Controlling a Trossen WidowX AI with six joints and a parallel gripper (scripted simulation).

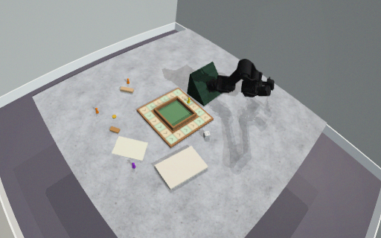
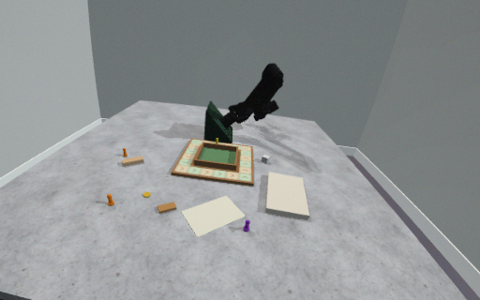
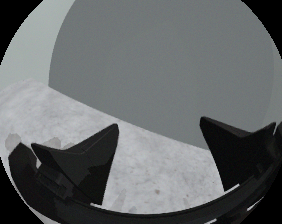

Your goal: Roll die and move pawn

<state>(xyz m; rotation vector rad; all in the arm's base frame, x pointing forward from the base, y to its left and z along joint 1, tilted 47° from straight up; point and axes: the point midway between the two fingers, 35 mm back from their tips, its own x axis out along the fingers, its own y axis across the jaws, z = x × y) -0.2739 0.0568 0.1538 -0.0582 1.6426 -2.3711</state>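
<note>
Now: the white die 54 cm ahead of my gripper tip, 9 cm below it and 7 cm to the left of it. The rest, counted from my gripper tip: yellow pawn: 47 cm ahead, 15 cm to the right, 7 cm below; then cream slab: 75 cm ahead, 13 cm to the left, 9 cm below; then green tray: 58 cm ahead, 13 cm to the right, 9 cm below.
</note>
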